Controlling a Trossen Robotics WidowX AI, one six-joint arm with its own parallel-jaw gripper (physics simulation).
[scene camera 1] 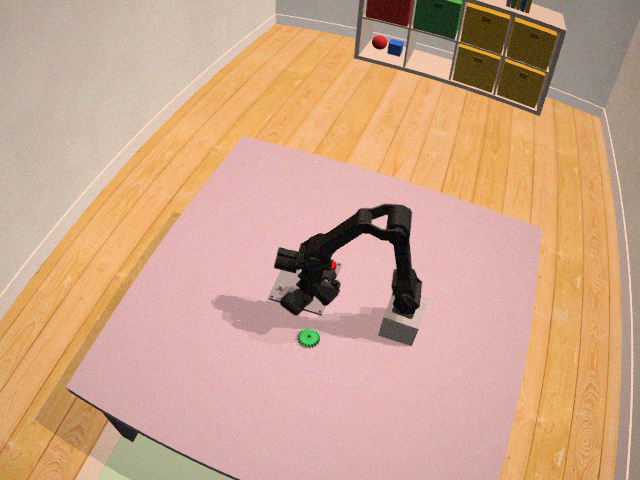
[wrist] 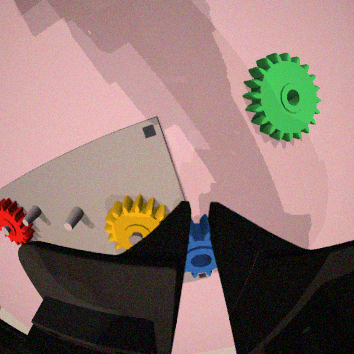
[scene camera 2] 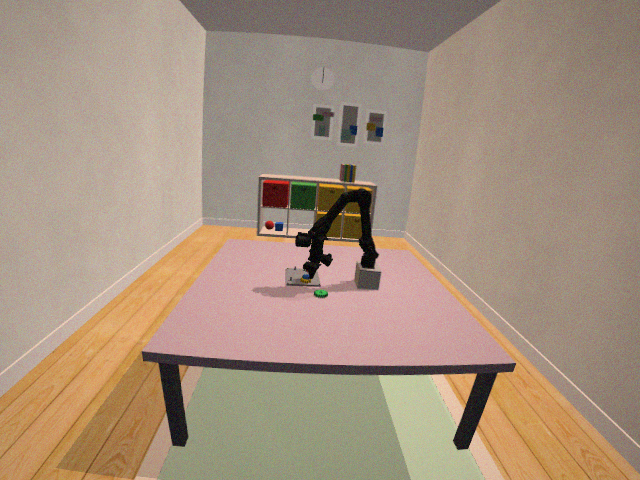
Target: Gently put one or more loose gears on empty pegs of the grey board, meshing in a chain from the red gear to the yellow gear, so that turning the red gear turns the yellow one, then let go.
The gripper (scene camera 1: 305, 304) carries a blue gear (wrist: 199, 258); nothing else touches it. On the table rests a green gear (wrist: 283, 96). Further things: a yellow gear (wrist: 123, 219) and a grey board (wrist: 135, 159).
The gripper also shows in the wrist view (wrist: 198, 208). Scene camera 1 does not show the blue gear, which is hidden by the gripper.
